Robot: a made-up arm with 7 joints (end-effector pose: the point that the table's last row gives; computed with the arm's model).
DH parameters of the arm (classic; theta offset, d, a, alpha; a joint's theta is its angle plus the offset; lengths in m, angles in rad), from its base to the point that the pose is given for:
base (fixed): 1.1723 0 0.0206 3.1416
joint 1: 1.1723 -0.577 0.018 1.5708
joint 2: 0 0.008 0.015 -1.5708
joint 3: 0 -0.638 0.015 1.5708
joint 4: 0 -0.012 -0.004 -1.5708
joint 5: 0 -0.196 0.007 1.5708
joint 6: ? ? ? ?
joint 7: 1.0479 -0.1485 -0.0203 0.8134
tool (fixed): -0.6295 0.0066 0 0
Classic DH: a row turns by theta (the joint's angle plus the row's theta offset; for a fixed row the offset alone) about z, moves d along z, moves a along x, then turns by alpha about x.
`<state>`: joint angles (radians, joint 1 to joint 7).
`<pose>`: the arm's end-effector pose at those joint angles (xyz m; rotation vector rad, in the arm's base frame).
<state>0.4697 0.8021 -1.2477 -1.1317 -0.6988 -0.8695 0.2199</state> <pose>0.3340 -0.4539 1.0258 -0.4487 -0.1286 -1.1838</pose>
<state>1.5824 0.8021 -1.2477 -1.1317 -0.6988 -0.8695 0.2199</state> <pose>-0.2719 -0.4825 1.0258 -0.5326 0.1515 -2.2714</pose>
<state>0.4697 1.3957 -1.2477 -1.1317 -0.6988 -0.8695 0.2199</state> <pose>0.4836 -0.5298 0.6768 -0.5083 0.4814 -1.0290</pose>
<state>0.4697 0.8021 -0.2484 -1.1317 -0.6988 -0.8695 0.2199</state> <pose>0.2450 -0.2642 1.1966 -1.3180 -0.0670 -1.7226</pose>
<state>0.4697 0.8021 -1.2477 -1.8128 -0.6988 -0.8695 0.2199</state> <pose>0.2467 -0.3585 0.8876 0.0352 -0.1887 -1.7112</pose>
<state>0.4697 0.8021 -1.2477 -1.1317 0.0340 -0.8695 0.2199</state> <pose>0.2732 -0.4061 1.0675 -0.6320 0.6129 -1.3547</pose>
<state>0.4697 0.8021 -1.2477 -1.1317 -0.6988 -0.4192 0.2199</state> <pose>0.3351 -0.4772 1.0872 -0.8973 -0.2142 -1.0291</pose>
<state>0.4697 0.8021 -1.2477 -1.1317 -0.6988 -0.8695 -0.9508</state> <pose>0.3463 -0.4532 1.0063 -0.3427 -1.2658 -1.6606</pose>
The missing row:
joint 6: 0 -0.02 -0.029 -1.5708
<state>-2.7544 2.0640 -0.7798 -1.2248 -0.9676 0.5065 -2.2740</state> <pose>-0.6725 0.5067 0.3661 -2.2130 -0.0840 -2.1618</pose>
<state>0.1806 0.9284 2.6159 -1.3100 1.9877 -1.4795 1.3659</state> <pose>0.7271 -0.1230 0.8403 -1.4434 2.2031 1.1887</pose>
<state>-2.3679 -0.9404 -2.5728 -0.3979 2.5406 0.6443 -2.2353</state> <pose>0.5050 -0.3575 1.2628 1.6210 -2.1963 1.2926</pose>
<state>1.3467 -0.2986 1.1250 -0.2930 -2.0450 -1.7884 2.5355</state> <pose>-0.1406 0.2740 1.3308 0.5062 1.4128 -1.3916</pose>
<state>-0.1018 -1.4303 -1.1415 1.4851 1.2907 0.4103 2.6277</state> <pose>-0.6517 0.2456 0.8948 -1.5486 -1.8715 1.2972</pose>
